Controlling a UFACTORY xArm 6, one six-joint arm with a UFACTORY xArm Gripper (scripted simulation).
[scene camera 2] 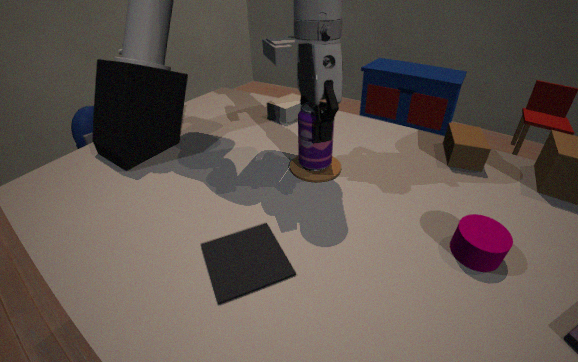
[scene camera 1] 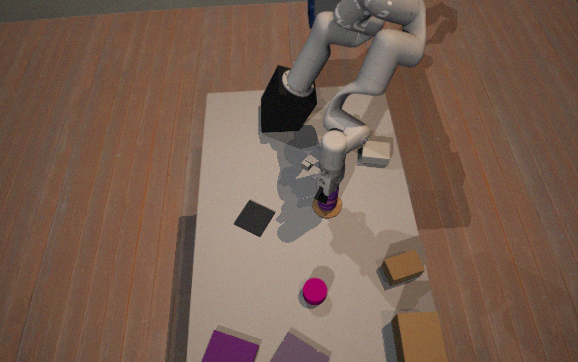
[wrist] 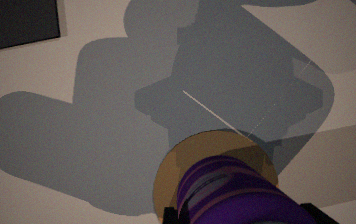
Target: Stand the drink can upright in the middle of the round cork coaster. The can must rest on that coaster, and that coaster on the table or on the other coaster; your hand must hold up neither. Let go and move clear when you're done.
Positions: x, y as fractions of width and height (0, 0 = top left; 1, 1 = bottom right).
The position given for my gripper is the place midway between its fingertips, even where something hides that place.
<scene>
In view: my gripper (scene camera 2: 0.55, 0.37), a drink can (scene camera 2: 0.54, 0.43), a magenta cylinder (scene camera 2: 0.83, 0.67), a box (scene camera 2: 0.49, 0.30), a round cork coaster (scene camera 2: 0.58, 0.47) and a square dark coaster (scene camera 2: 0.41, 0.73).
The square dark coaster also shows in scene camera 1 (scene camera 1: 0.44, 0.60). The wrist view does not show the magenta cylinder: it is out of frame. The wrist view does not show the box: it is out of frame.
</scene>
